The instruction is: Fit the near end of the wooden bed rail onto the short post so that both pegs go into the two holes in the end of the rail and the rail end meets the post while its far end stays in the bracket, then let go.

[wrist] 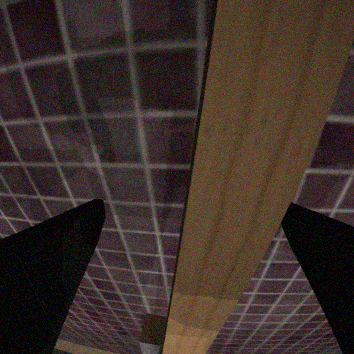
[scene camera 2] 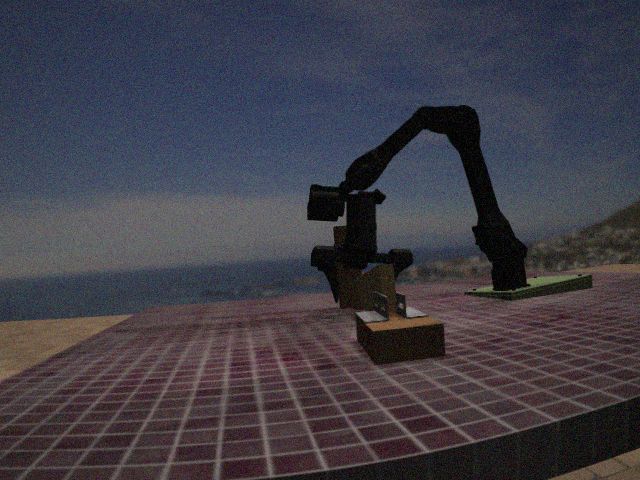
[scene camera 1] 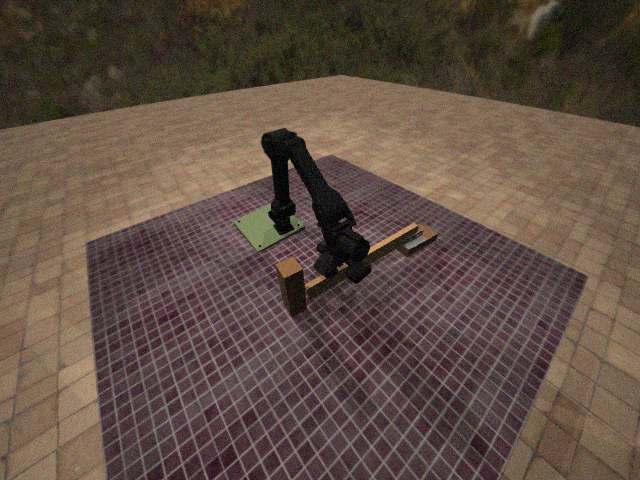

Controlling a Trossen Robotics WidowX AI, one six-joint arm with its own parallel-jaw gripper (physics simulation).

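Note:
The wooden bed rail [scene camera 1: 387, 248] [scene camera 2: 383, 283] [wrist: 250, 150] runs from beside the short upright post [scene camera 1: 293, 290] [scene camera 2: 352, 290] to the bracket, a wooden block [scene camera 1: 428, 232] [scene camera 2: 400, 342] [wrist: 153, 327] with metal plates. Its far end appears between the plates. In scene camera 1 its near end is beside the post; pegs and holes are hidden, and I cannot tell whether the end touches the post. My gripper [scene camera 1: 342, 272] [scene camera 2: 366, 288] [wrist: 194, 209] is open and low over the rail, with a finger on each side. In the wrist view the rail is close to the right fingertip.
The arm's base stands on a green plate [scene camera 1: 253, 235] [scene camera 2: 563, 284] behind the rail in scene camera 1. The work surface is a purple tiled mat [scene camera 1: 330, 392] [scene camera 2: 248, 403]. The arm and gripper cover the middle part of the rail in scene camera 1.

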